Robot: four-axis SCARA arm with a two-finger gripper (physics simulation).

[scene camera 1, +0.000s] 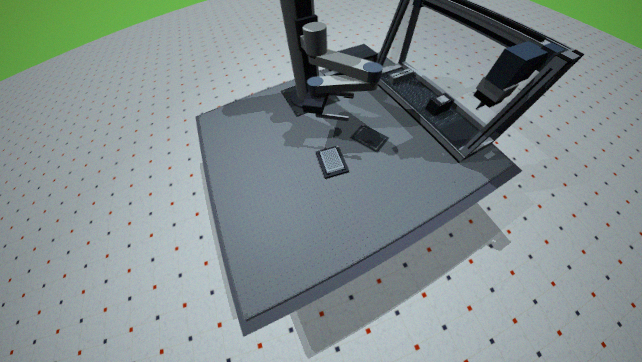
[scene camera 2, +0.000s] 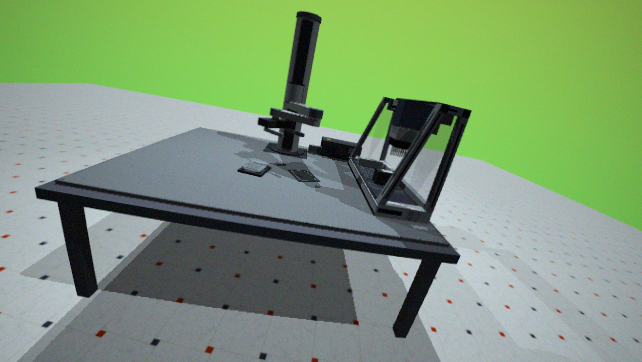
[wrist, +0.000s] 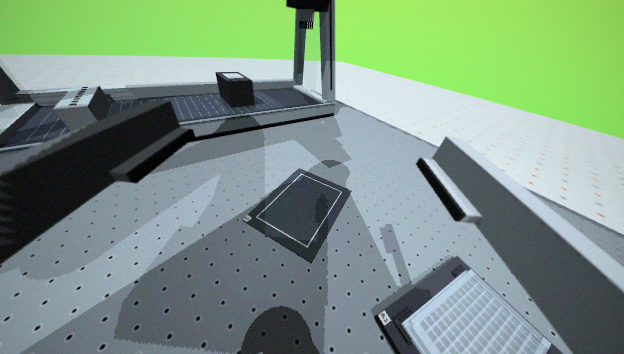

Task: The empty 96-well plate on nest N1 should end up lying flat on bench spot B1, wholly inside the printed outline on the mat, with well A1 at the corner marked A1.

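Frame: origin at the arm's base, x ahead, y left, z up, level; millimetres.
Where they show: gripper, fingertip midpoint: [scene camera 1: 351, 106] [scene camera 2: 294, 135] [wrist: 308, 134]; arm's base at its link origin: [scene camera 2: 286, 151].
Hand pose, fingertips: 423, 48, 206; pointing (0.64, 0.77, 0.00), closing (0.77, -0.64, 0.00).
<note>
Things, the pixels of their top centre, and the offset from my fingertips, as dx, dy, dz. "pt": a spot on its surface instead.
- white 96-well plate at its top centre: [wrist: 480, 333] [scene camera 1: 331, 159] [scene camera 2: 255, 165] +117, -167, -166
- small A1 label at a spot on its surface: [wrist: 384, 317] pt +51, -100, -181
- spot B1 at a spot on its surface: [wrist: 292, 215] pt +43, +76, -191
- small corner label at a spot on its surface: [wrist: 247, 218] pt -22, +108, -191
- dark block at a spot on its surface: [wrist: 236, 90] pt +94, +467, -98
- dark box at a spot on its surface: [scene camera 2: 340, 148] pt -457, +341, -113
The white 96-well plate [scene camera 1: 332, 160] [scene camera 2: 255, 167] [wrist: 480, 317] lies flat in the dark nest N1 [scene camera 1: 336, 175] [wrist: 392, 303]; a small A1 label [wrist: 384, 317] marks the nest's left corner in the wrist view, where the plate is partly cut off. The dark mat of spot B1 [scene camera 1: 370, 138] [scene camera 2: 304, 175] [wrist: 292, 215] lies near the nest, bearing a white printed outline. A small corner label [wrist: 247, 218] is at the mat's left corner in the wrist view; its text is too small to read. My gripper [scene camera 1: 344, 106] [wrist: 308, 134] is open and empty, above the bench near the arm's column, apart from the plate.
A framed machine [scene camera 1: 440, 137] [scene camera 2: 364, 187] [wrist: 327, 55] stands beside the mat, with a dark block [scene camera 1: 440, 103] [scene camera 2: 383, 175] [wrist: 236, 90] on its deck. The arm's column [scene camera 1: 298, 55] [scene camera 2: 301, 55] stands at the bench's back. A dark box [scene camera 2: 340, 148] is behind.
</note>
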